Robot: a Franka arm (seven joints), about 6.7 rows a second.
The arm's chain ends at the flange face. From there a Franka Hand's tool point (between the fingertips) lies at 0.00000 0.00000 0.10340 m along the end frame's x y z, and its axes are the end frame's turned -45 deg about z.
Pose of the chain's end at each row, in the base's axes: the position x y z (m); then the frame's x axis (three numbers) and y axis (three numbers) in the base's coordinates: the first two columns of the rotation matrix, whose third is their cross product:
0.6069 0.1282 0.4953 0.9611 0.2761 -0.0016 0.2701 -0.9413 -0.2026
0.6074 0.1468 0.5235 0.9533 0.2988 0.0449 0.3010 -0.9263 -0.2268
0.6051 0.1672 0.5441 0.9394 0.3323 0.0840 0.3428 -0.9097 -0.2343
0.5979 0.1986 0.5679 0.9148 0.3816 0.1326 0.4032 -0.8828 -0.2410
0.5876 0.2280 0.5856 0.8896 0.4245 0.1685 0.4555 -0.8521 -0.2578
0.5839 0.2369 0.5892 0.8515 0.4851 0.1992 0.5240 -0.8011 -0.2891
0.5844 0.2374 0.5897 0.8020 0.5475 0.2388 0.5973 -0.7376 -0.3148
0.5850 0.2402 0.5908 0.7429 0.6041 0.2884 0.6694 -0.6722 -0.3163
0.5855 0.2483 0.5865 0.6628 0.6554 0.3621 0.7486 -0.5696 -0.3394
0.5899 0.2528 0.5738 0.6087 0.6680 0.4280 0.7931 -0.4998 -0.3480
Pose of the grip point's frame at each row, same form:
0.6010 0.1483 0.3940 0.4886 0.8608 0.1421 0.8706 -0.4704 -0.1444
0.6047 0.1706 0.4229 0.4612 0.8663 0.1921 0.8869 -0.4437 -0.1286
0.6050 0.1929 0.4440 0.4219 0.8782 0.2251 0.9067 -0.4083 -0.1063
0.6005 0.2269 0.4685 0.3618 0.8941 0.2642 0.9320 -0.3544 -0.0767
0.5911 0.2596 0.4872 0.3070 0.9027 0.3014 0.9511 -0.3024 -0.0631
0.5859 0.2731 0.4924 0.2316 0.9095 0.3453 0.9726 -0.2234 -0.0636
0.5848 0.2783 0.4947 0.1447 0.9087 0.3915 0.9895 -0.1344 -0.0537
0.5853 0.2845 0.4974 0.0520 0.9025 0.4276 0.9986 -0.0482 -0.0197
0.5838 0.2996 0.4967 -0.0607 0.8662 0.4960 0.9980 0.0607 0.0161
0.5880 0.3098 0.4876 -0.1304 0.8258 0.5487 0.9912 0.1189 0.0566

